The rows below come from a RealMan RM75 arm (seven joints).
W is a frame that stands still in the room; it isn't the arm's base.
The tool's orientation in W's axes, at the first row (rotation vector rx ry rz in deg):
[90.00, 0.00, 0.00]
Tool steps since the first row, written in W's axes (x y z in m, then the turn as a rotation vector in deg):
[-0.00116, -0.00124, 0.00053, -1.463, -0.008, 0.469]
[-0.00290, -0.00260, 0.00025, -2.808, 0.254, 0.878]
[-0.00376, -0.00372, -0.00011, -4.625, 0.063, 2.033]
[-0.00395, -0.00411, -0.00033, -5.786, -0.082, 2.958]
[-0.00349, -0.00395, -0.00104, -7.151, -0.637, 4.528]
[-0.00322, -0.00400, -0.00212, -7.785, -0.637, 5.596]
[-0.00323, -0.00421, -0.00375, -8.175, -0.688, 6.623]
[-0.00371, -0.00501, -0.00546, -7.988, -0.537, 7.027]
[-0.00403, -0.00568, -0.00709, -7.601, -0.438, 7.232]
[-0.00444, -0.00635, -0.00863, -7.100, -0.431, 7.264]
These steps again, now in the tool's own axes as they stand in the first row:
[-0.00116, 0.00053, 0.00124, -1.463, 0.469, 0.008]
[-0.00290, 0.00025, 0.00260, -2.808, 0.878, -0.254]
[-0.00376, -0.00011, 0.00372, -4.625, 2.033, -0.063]
[-0.00395, -0.00033, 0.00411, -5.786, 2.958, 0.082]
[-0.00349, -0.00104, 0.00395, -7.151, 4.528, 0.637]
[-0.00322, -0.00212, 0.00400, -7.785, 5.596, 0.637]
[-0.00323, -0.00375, 0.00421, -8.175, 6.623, 0.688]
[-0.00371, -0.00546, 0.00501, -7.988, 7.027, 0.537]
[-0.00403, -0.00709, 0.00568, -7.601, 7.232, 0.438]
[-0.00444, -0.00863, 0.00635, -7.100, 7.264, 0.431]

